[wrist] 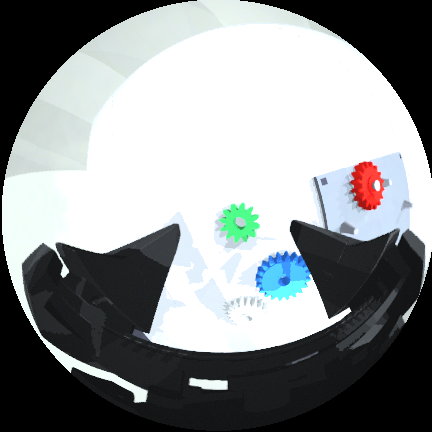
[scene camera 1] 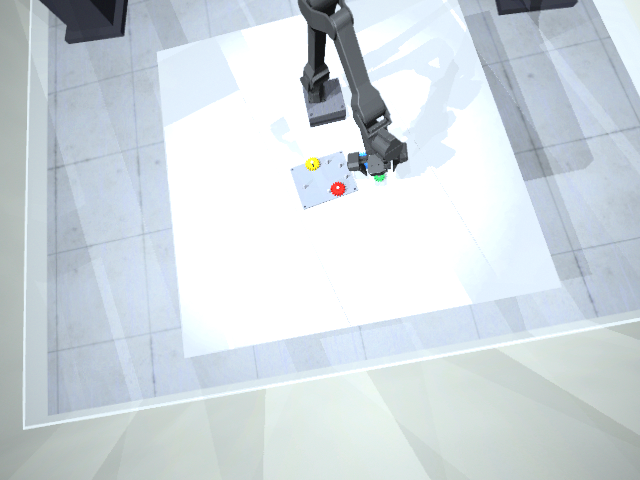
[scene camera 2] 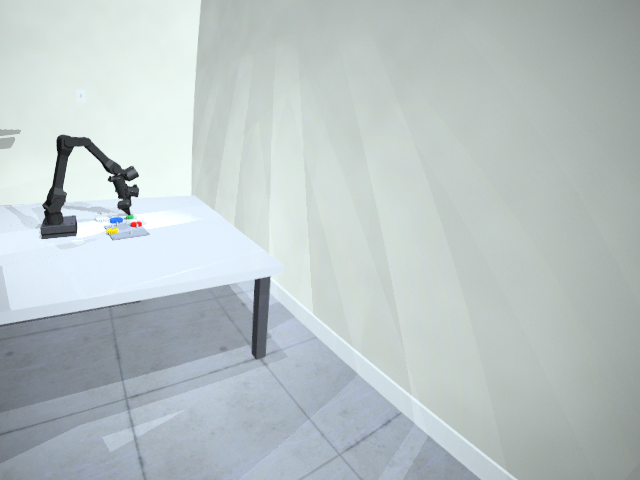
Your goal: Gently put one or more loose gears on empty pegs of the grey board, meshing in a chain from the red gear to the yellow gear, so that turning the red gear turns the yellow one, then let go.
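Frame: origin at the arm's base, x ahead, y left, z up, level; millimetres.
Where they show: gripper, between the fingertips: [wrist: 236,227] [scene camera 2: 130,210]; arm's base, origin of its link: [scene camera 1: 316,95] [scene camera 2: 54,223].
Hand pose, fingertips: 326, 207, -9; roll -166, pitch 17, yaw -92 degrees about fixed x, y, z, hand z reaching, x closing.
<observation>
Things, the pixels of their top centre, and the offset from my fingertips, as dx, dy, dz. "spot": a spot on its surface instead. Level surfaces: height alone.
- grey board, centre of its top: [wrist: 395,230] [scene camera 1: 322,175] [scene camera 2: 124,225] -16, -204, -17
- red gear, centre of its top: [wrist: 373,185] [scene camera 1: 337,188] [scene camera 2: 136,222] +34, -150, -22
- yellow gear, a spot on its surface: [scene camera 1: 308,164] [scene camera 2: 112,230] spot: -68, -253, -25
- loose green gear, centre of its top: [wrist: 238,223] [scene camera 1: 379,175] [scene camera 2: 129,215] -4, +4, -30
- blue gear, centre of its top: [wrist: 283,280] [scene camera 2: 116,218] -71, -47, -30
- white gear, centre of its top: [wrist: 247,318] [scene camera 2: 102,217] -145, -9, -30
- white table, height of its surface: dz -47
The grey board [scene camera 1: 316,197] [scene camera 2: 129,236] [wrist: 336,202] lies flat, bearing the red gear [scene camera 1: 334,192] [scene camera 2: 135,224] [wrist: 361,187], the yellow gear [scene camera 1: 308,164] [scene camera 2: 112,231] and several bare pegs. The loose green gear [scene camera 1: 379,178] [scene camera 2: 129,217] [wrist: 251,223] lies on the table beside the board. My gripper [scene camera 1: 377,169] [scene camera 2: 129,212] [wrist: 236,227] is open and empty above it; in the wrist view the green gear shows between the fingertips. The blue gear [scene camera 2: 116,220] [wrist: 280,289] lies nearby, partly hidden by a finger. The white gear [scene camera 2: 100,219] [wrist: 245,303] lies beside it, faint against the table.
The white table [scene camera 1: 268,268] [scene camera 2: 196,248] bears everything. The arm's dark base [scene camera 1: 326,109] [scene camera 2: 59,227] stands behind the board. The arm reaches over the blue and white gears in the first scene view and hides much of them.
</observation>
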